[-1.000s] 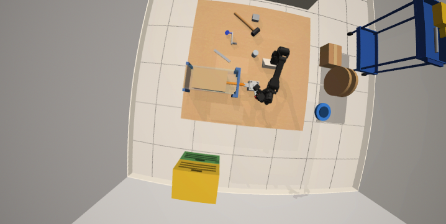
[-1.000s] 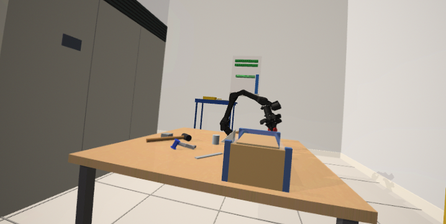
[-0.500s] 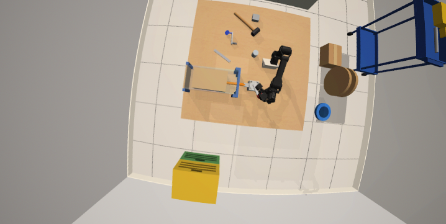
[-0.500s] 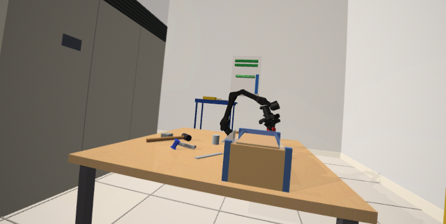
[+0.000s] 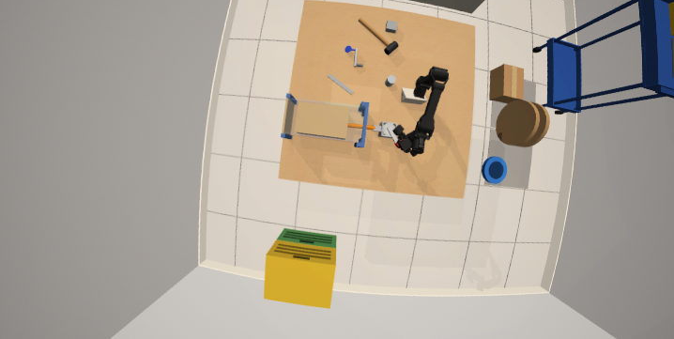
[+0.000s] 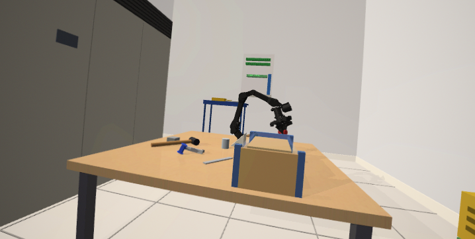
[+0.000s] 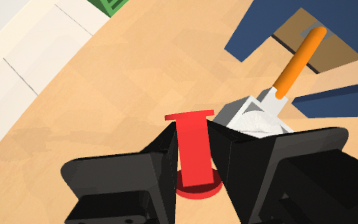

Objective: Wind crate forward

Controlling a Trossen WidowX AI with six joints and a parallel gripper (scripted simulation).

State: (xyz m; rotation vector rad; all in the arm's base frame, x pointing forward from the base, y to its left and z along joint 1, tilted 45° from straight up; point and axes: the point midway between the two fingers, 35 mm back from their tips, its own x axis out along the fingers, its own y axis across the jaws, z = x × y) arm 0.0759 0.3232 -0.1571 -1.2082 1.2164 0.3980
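Right now my gripper tip is 10 mm short of the red-knobbed crank handle, 40 mm to the left of it and 30 mm above it. The rest, counted from my gripper tip: blue steel frame (220 mm ahead, 70 mm to the right, 30 mm below); red grip (10 mm behind, 10 mm to the right); hand winch (40 mm ahead, 100 mm to the right, 100 mm below).
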